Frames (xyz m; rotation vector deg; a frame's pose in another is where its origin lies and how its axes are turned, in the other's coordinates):
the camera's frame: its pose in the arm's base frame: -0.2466 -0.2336 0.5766 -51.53 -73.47 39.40
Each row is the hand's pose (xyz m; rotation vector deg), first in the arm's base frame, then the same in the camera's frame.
Working: the arm's base frame: its pose in the camera's frame: -0.0480 0.6278 -0.2269 51.53 73.47 -39.40

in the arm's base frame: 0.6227 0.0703 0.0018 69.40 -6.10 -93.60
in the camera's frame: 0.1219 0.6931 -0.8265 -24.70 -67.67 160.12
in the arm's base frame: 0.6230 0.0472 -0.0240 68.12 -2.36 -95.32
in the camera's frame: 0.0894 0.7039 -0.8321 -23.34 -71.03 156.66
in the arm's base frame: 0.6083 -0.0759 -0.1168 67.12 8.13 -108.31
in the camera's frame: -0.0640 0.7216 -0.8436 -11.62 -72.94 143.54
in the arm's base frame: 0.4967 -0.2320 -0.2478 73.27 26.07 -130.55
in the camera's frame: -0.2815 0.7509 -0.7674 2.65 -63.84 120.17
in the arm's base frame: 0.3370 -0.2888 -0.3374 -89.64 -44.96 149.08
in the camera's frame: -0.4026 0.7918 -0.6245 8.98 -45.34 96.76
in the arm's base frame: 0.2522 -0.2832 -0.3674 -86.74 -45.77 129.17
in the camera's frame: -0.4278 0.8162 -0.5415 9.60 -31.46 83.66
